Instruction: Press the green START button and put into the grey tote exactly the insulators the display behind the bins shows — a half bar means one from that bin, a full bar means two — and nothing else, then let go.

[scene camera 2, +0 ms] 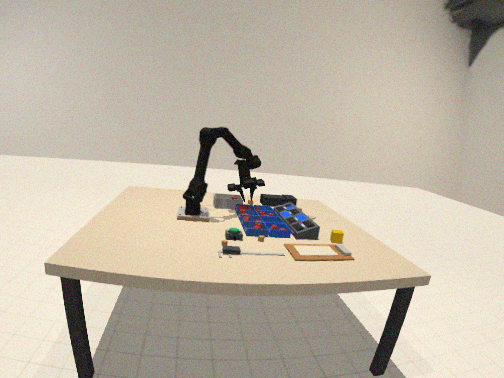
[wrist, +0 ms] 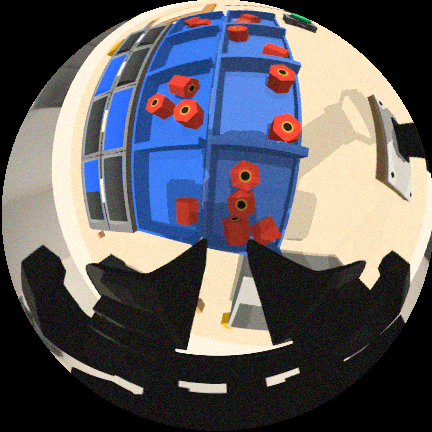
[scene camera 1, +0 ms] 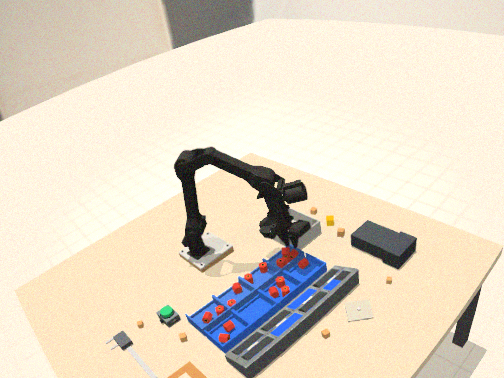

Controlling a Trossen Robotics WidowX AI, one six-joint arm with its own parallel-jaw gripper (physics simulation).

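Observation:
My gripper is partly open and empty, pointing down over the tote-side end of the blue bins. The end bin on the arm's side holds several red insulators; the bin beside it holds one red insulator. The grey tote is partly hidden by the gripper; red shows inside it in scene camera 2. The display shows one half and two full blue bars. The green button is at the bins' far end from the tote.
A black box stands beyond the tote. A yellow cube and small orange cubes lie around. A caliper, a clipboard and a pale plate lie on the table.

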